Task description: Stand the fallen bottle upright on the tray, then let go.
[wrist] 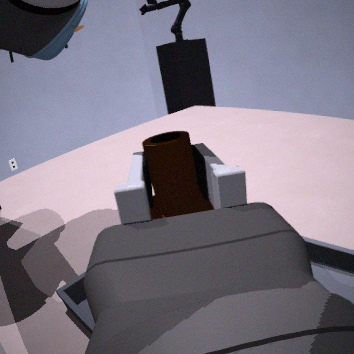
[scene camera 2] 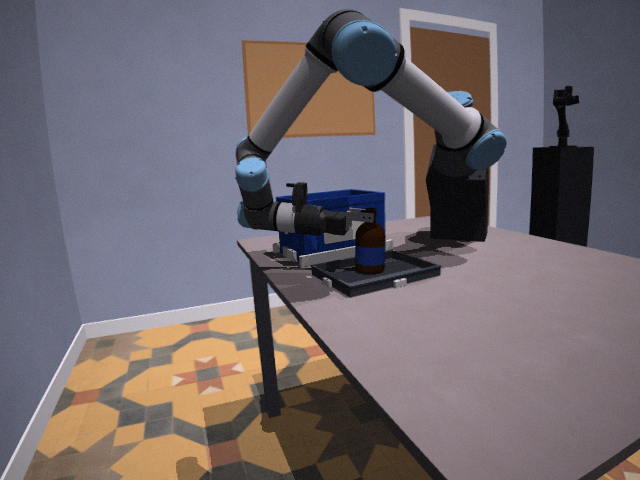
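Seen in the pictures: gripper, between the fingertips: point(wrist: 170, 164) point(scene camera 2: 374, 216); arm's base, origin of its link: point(scene camera 2: 457, 160).
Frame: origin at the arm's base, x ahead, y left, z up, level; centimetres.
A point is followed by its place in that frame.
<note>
The brown bottle point(scene camera 2: 370, 254) {x 37.0, y 28.2, z -20.4 cm} point(wrist: 172, 175) {x 36.9, y 24.0, z -11.6 cm} with a blue label is upright, its base low inside the dark tray point(scene camera 2: 379, 283) {x 37.6, y 37.8, z -24.4 cm} point(wrist: 330, 256) {x 38.6, y 37.5, z -24.5 cm}. It looks to be at the tray's floor, but whether it bears fully on it cannot be told. My gripper point(scene camera 2: 368, 217) {x 34.9, y 24.9, z -11.9 cm} point(wrist: 170, 164) {x 34.9, y 24.9, z -11.9 cm} is level and shut on the bottle's neck, one finger on each side, with the open mouth showing above the fingers in the wrist view. The gripper's body hides the lower part of the bottle in the wrist view.
A blue crate point(scene camera 2: 330, 200) {x 43.1, y 10.1, z -9.1 cm} stands behind the tray, with a white bar point(scene camera 2: 325, 255) {x 45.6, y 12.2, z -23.9 cm} between them. Small white blocks point(scene camera 2: 400, 282) {x 32.6, y 37.0, z -24.9 cm} sit at the tray's outer edge. The table's edge lies left of the tray. A black pedestal point(scene camera 2: 560, 193) point(wrist: 186, 75) stands beyond the table.
</note>
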